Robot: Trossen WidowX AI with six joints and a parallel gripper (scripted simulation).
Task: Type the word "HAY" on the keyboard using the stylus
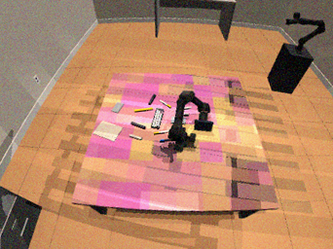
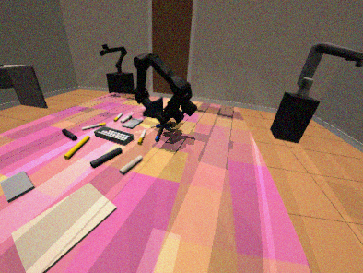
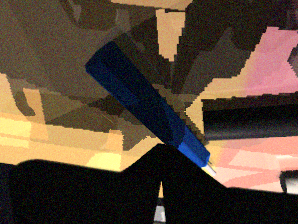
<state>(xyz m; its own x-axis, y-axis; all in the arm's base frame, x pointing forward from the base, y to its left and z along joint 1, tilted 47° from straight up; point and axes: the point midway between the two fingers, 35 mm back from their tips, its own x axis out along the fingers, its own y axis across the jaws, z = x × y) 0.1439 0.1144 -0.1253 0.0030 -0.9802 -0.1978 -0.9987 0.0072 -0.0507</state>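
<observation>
My gripper tip is 20 mm short of the blue stylus, 10 mm to the left of it and 10 mm above it. The rest, counted from my gripper tip: yellow marker: 340 mm ahead, 220 mm to the right, 10 mm below; then blue-tipped pen: 110 mm ahead, 40 mm to the left, 10 mm below; then white sheet: 570 mm ahead, 30 mm to the left, 10 mm below.
</observation>
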